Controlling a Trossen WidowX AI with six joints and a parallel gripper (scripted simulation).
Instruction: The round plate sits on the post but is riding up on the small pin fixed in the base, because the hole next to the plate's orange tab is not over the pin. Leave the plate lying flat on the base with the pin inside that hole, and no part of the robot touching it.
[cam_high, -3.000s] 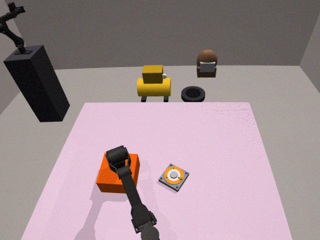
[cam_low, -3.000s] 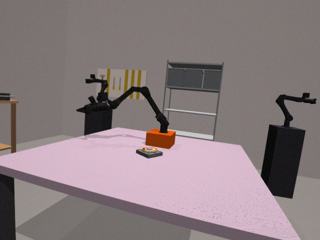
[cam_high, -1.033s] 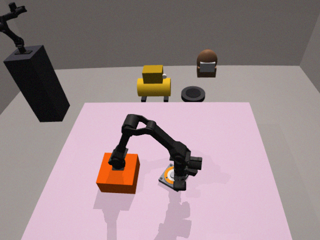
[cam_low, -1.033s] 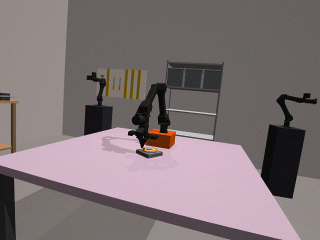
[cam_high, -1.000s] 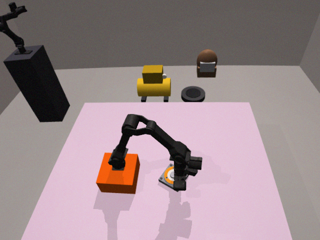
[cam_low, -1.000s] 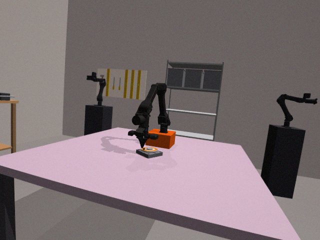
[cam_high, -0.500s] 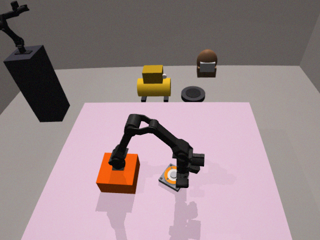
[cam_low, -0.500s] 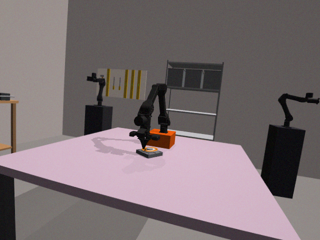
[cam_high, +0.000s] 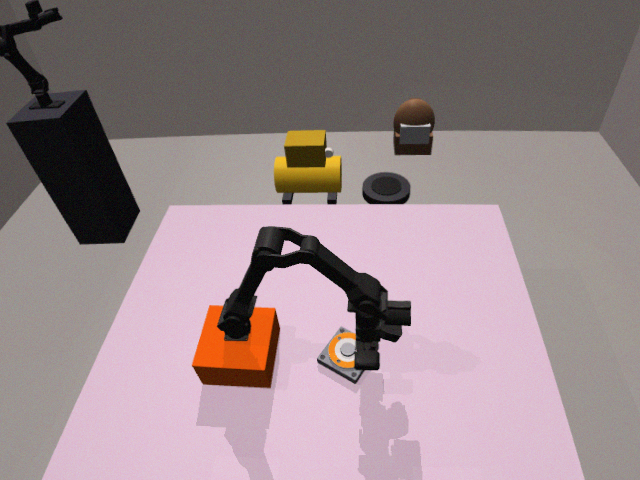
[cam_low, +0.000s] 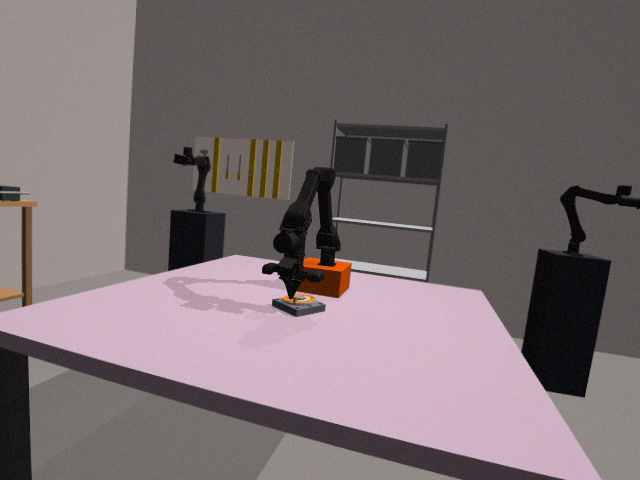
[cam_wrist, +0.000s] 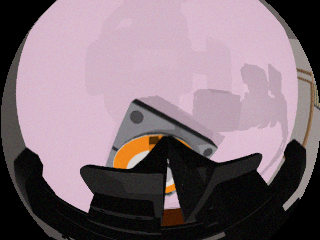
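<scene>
The square grey base is 5 cm behind my gripper tip, 2 cm below it and 1 cm to the left of it.
</scene>
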